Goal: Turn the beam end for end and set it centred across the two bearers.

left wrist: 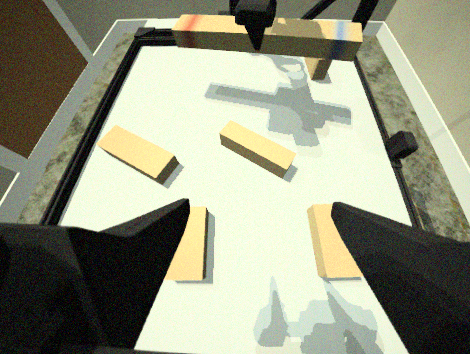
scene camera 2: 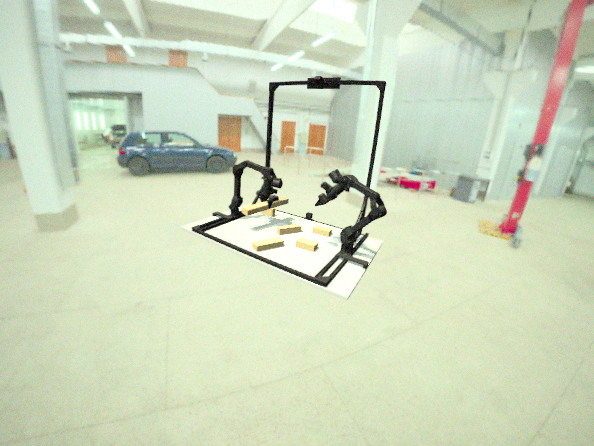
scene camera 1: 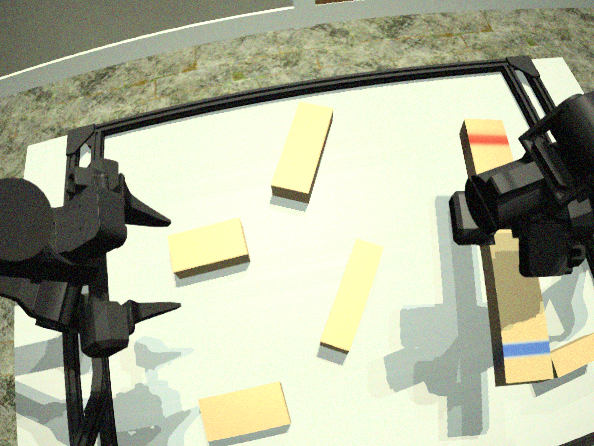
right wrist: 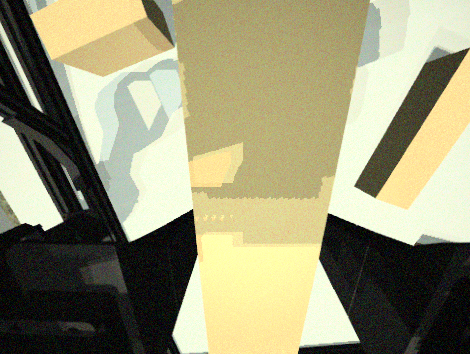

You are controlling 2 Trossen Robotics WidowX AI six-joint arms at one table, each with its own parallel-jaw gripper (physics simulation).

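Places are measured from the left arm's base along level axes (x down, y ahead, z right), in millimetres.
Where they show: left gripper, fingertip midpoint: (left wrist: 260, 206) (scene camera 2: 318, 204) (scene camera 1: 174, 263); right gripper, fingertip midpoint: (left wrist: 260, 40) (scene camera 2: 266, 206) (scene camera 1: 502, 242) (right wrist: 253, 211); left arm's base, origin of the base link: (scene camera 2: 346, 251) (scene camera 1: 80, 313); right arm's base, origin of the base link: (scene camera 2: 234, 215) (right wrist: 89, 228).
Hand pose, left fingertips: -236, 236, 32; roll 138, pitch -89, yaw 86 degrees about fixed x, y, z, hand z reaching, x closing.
Things, the pixels of their top centre, and the offset from my left fingertips, as dx, dy, dz.
- long beam, middle of its top: (right wrist: 259, 257) (scene camera 1: 513, 231) (left wrist: 262, 18) (scene camera 2: 266, 201) +75, +407, +15
- long block, middle of its top: (scene camera 1: 303, 144) (left wrist: 133, 149) (scene camera 2: 268, 241) +217, +180, -254
- narrow block, middle of its top: (scene camera 1: 353, 292) (right wrist: 436, 138) (left wrist: 256, 142) (scene camera 2: 289, 226) +211, +202, +15
The long beam (scene camera 1: 522, 305) (scene camera 2: 252, 208) (left wrist: 300, 42) (right wrist: 275, 75) is held above the table at the right of scene camera 1. Its red band is at the upper end there, its blue band at the lower end. My right gripper (right wrist: 253, 211) is shut on it near mid-length. My left gripper (scene camera 1: 175, 264) (left wrist: 260, 206) is open and empty, well away from the beam. Two similar short blocks, one (scene camera 1: 209, 247) (left wrist: 195, 250) higher and one (scene camera 1: 245, 412) (left wrist: 325, 250) lower in scene camera 1, may be the bearers; no marking confirms it.
A long block (scene camera 1: 302, 150) (left wrist: 140, 152) and a narrow block (scene camera 1: 352, 295) (left wrist: 257, 150) (right wrist: 425, 145) lie mid-table. Another block (scene camera 1: 575, 355) (left wrist: 317, 67) (right wrist: 100, 35) stands near the beam's blue end. A black frame (scene camera 1: 300, 91) edges the table.
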